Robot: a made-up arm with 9 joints. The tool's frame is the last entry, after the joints.
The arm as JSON. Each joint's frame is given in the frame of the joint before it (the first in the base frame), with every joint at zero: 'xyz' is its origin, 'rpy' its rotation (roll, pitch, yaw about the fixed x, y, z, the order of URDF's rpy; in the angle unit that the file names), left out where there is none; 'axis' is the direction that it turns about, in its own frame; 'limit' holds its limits. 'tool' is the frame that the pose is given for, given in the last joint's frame.
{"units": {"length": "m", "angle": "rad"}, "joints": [
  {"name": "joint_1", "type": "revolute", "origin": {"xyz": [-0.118, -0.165, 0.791]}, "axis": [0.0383, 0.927, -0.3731], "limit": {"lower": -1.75, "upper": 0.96}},
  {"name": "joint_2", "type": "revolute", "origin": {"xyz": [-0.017, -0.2, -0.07]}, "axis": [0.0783, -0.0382, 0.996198], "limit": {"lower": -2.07, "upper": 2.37}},
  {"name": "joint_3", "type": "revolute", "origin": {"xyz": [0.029, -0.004, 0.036]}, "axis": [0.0, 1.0, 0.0], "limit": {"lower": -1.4, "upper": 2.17}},
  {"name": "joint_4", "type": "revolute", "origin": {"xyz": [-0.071, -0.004, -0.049]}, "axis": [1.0, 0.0, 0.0], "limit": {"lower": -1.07, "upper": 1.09}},
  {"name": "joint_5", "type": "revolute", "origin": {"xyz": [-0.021, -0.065, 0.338]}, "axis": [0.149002, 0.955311, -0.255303], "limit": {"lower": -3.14, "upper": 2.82}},
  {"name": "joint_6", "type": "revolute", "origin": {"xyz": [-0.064, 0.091, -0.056]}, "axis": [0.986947, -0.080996, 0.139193], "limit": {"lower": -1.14, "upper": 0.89}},
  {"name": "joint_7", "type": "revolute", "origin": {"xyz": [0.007, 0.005, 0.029]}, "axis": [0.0, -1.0, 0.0], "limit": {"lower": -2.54, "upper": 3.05}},
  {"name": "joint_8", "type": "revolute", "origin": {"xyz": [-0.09, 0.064, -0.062]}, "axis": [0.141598, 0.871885, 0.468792], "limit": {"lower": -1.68, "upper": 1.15}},
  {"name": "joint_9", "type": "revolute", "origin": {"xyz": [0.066, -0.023, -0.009]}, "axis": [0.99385, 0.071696, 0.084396], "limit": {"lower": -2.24, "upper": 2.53}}
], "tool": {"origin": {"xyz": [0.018, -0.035, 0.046]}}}
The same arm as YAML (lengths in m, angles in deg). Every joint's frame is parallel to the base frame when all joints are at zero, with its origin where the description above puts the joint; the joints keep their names.
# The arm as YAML. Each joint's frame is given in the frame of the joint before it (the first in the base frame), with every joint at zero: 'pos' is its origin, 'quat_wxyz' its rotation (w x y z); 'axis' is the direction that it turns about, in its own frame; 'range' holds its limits. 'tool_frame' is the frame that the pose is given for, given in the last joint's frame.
length_unit: m
angle_unit: deg
joints:
  - joint: joint_1
    pos: [-0.118, -0.165, 0.791]
    quat_wxyz: [1.0, 0.0, 0.0, 0.0]
    axis: [0.0383, 0.927, -0.3731]
    range: [-100.27, 55.0]
  - joint: joint_2
    pos: [-0.017, -0.2, -0.07]
    quat_wxyz: [1.0, 0.0, 0.0, 0.0]
    axis: [0.0783, -0.0382, 0.996198]
    range: [-118.6, 135.79]
  - joint: joint_3
    pos: [0.029, -0.004, 0.036]
    quat_wxyz: [1.0, 0.0, 0.0, 0.0]
    axis: [0.0, 1.0, 0.0]
    range: [-80.21, 124.33]
  - joint: joint_4
    pos: [-0.071, -0.004, -0.049]
    quat_wxyz: [1.0, 0.0, 0.0, 0.0]
    axis: [1.0, 0.0, 0.0]
    range: [-61.31, 62.45]
  - joint: joint_5
    pos: [-0.021, -0.065, 0.338]
    quat_wxyz: [1.0, 0.0, 0.0, 0.0]
    axis: [0.149002, 0.955311, -0.255303]
    range: [-179.91, 161.57]
  - joint: joint_6
    pos: [-0.064, 0.091, -0.056]
    quat_wxyz: [1.0, 0.0, 0.0, 0.0]
    axis: [0.986945, -0.081004, 0.139206]
    range: [-65.32, 50.99]
  - joint: joint_7
    pos: [0.007, 0.005, 0.029]
    quat_wxyz: [1.0, 0.0, 0.0, 0.0]
    axis: [0.0, -1.0, 0.0]
    range: [-145.53, 174.75]
  - joint: joint_8
    pos: [-0.09, 0.064, -0.062]
    quat_wxyz: [1.0, 0.0, 0.0, 0.0]
    axis: [0.141598, 0.871885, 0.468792]
    range: [-96.26, 65.89]
  - joint: joint_9
    pos: [0.066, -0.023, -0.009]
    quat_wxyz: [1.0, 0.0, 0.0, 0.0]
    axis: [0.993848, 0.071703, 0.084404]
    range: [-128.34, 144.96]
tool_frame:
  pos: [0.018, -0.035, 0.046]
  quat_wxyz: [1.0, 0.0, 0.0, 0.0]

